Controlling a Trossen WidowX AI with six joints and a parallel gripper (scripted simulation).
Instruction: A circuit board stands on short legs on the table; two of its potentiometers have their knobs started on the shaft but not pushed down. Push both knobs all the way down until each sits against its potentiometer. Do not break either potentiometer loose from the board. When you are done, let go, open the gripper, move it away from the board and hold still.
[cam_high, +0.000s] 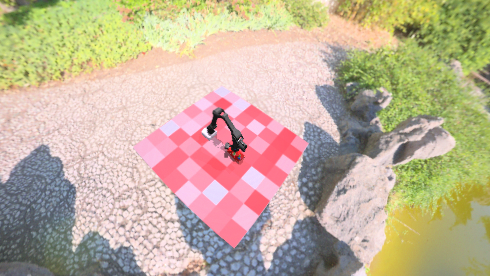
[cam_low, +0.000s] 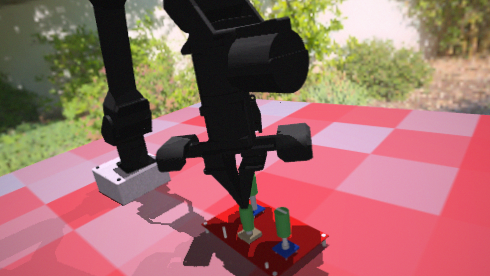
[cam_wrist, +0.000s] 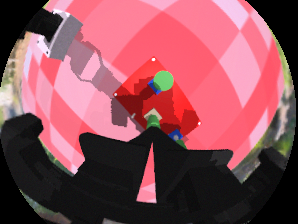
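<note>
My gripper tip is 30 mm above the tan potentiometer. Also, from my gripper tip: blue potentiometer: 60 mm ahead, 10 mm to the left, 20 mm below.
</note>
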